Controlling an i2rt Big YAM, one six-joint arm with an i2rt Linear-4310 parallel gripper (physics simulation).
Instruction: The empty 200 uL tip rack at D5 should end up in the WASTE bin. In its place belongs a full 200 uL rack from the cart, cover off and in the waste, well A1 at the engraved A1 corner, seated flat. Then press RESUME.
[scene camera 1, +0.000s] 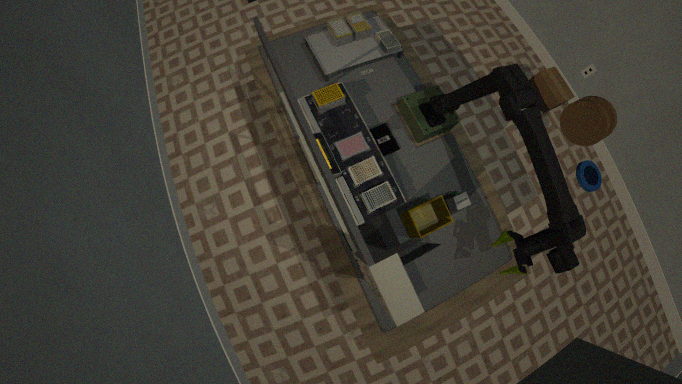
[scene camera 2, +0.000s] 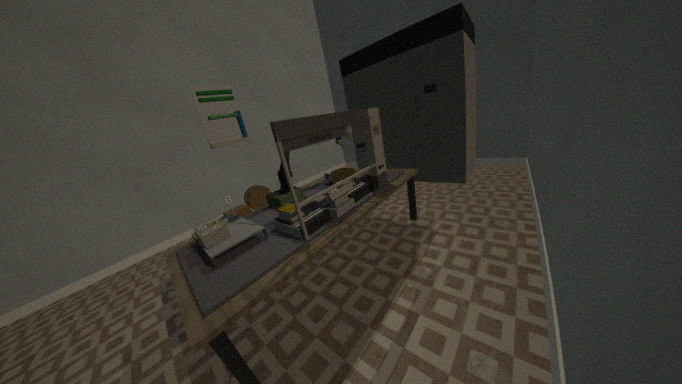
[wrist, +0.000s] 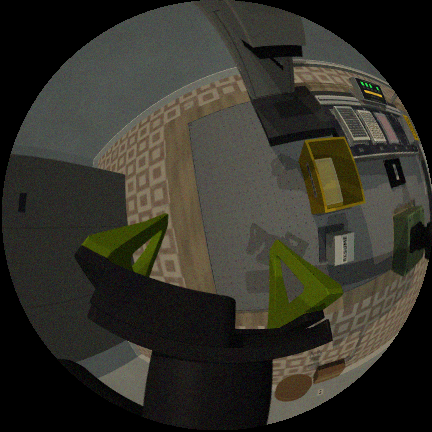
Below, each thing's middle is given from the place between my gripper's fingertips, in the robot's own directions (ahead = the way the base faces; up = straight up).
Labels:
I see my gripper 7 cm short of the yellow waste bin (wrist: 337, 148), 21 cm to the left of it and 26 cm above it.

